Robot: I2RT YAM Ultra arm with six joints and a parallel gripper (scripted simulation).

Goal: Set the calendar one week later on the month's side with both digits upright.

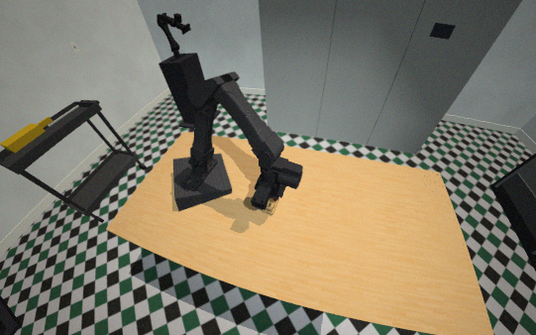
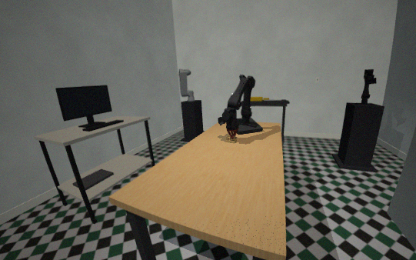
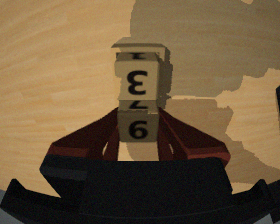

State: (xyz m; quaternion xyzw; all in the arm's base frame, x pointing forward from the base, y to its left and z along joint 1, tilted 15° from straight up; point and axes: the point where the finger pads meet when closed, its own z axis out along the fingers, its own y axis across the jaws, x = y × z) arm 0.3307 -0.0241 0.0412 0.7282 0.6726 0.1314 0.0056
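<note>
My hand is 20 mm to the left of the wooden tray and 30 mm above it. The rest, counted from my hand: wooden cube: right at my hand.
</note>
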